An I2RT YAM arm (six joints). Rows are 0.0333 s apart.
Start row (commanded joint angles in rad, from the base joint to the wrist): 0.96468, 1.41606, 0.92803, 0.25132, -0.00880, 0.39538
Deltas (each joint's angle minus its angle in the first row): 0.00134, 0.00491, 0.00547, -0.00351, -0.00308, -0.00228; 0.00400, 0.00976, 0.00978, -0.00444, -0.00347, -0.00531; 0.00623, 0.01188, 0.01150, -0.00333, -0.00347, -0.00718; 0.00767, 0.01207, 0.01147, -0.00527, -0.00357, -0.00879; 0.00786, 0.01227, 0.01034, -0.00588, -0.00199, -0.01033; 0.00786, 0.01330, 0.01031, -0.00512, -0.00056, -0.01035; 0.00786, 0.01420, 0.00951, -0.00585, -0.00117, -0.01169; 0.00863, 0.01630, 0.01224, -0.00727, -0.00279, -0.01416; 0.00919, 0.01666, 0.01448, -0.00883, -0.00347, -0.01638; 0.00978, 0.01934, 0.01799, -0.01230, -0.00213, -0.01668; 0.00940, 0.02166, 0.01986, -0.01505, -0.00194, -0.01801; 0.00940, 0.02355, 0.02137, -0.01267, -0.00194, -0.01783; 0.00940, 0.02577, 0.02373, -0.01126, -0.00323, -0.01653; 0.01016, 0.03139, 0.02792, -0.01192, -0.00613, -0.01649; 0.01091, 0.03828, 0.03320, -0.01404, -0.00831, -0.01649; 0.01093, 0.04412, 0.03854, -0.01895, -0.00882, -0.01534; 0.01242, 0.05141, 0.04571, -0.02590, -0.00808, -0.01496; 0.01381, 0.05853, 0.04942, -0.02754, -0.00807, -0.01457
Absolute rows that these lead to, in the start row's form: 0.96602, 1.42097, 0.93350, 0.24781, -0.01188, 0.39310; 0.96868, 1.42582, 0.93781, 0.24688, -0.01227, 0.39007; 0.97091, 1.42794, 0.93953, 0.24799, -0.01227, 0.38820; 0.97235, 1.42813, 0.93950, 0.24605, -0.01237, 0.38659; 0.97254, 1.42833, 0.93837, 0.24544, -0.01079, 0.38505; 0.97254, 1.42936, 0.93834, 0.24620, -0.00936, 0.38503; 0.97254, 1.43026, 0.93754, 0.24547, -0.00997, 0.38369; 0.97331, 1.43236, 0.94027, 0.24405, -0.01159, 0.38122; 0.97387, 1.43272, 0.94251, 0.24249, -0.01227, 0.37900; 0.97446, 1.43540, 0.94602, 0.23902, -0.01093, 0.37870; 0.97408, 1.43772, 0.94789, 0.23627, -0.01074, 0.37737; 0.97408, 1.43961, 0.94940, 0.23865, -0.01074, 0.37755; 0.97408, 1.44183, 0.95176, 0.24006, -0.01203, 0.37885; 0.97484, 1.44745, 0.95595, 0.23940, -0.01493, 0.37889; 0.97559, 1.45434, 0.96123, 0.23728, -0.01711, 0.37889; 0.97561, 1.46018, 0.96657, 0.23237, -0.01762, 0.38004; 0.97710, 1.46747, 0.97374, 0.22542, -0.01688, 0.38042; 0.97849, 1.47459, 0.97745, 0.22378, -0.01687, 0.38081
